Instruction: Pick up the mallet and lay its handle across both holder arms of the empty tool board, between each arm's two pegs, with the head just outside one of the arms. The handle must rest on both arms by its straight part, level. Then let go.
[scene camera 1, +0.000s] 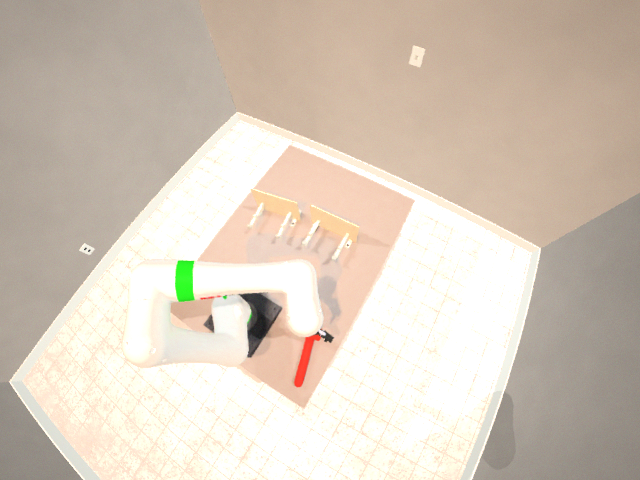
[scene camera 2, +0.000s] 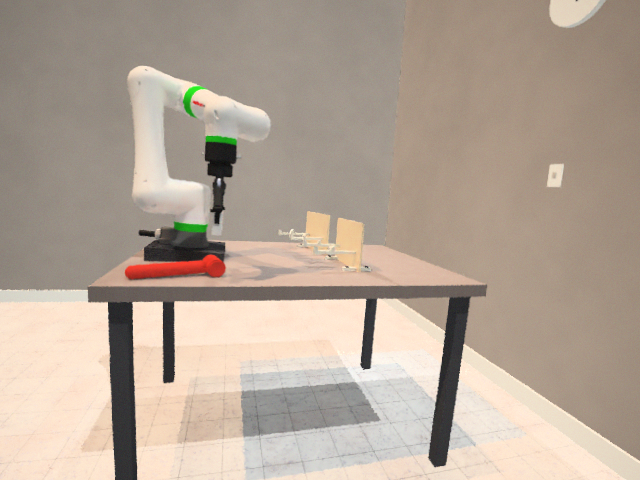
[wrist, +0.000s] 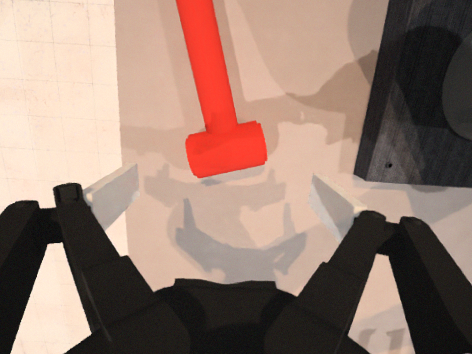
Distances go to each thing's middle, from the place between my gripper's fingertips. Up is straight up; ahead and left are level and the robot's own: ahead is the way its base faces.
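I can see the red mallet (scene camera 2: 214, 266), and it is 11 cm below my hand, 11 cm behind it and 3 cm to the right of it.
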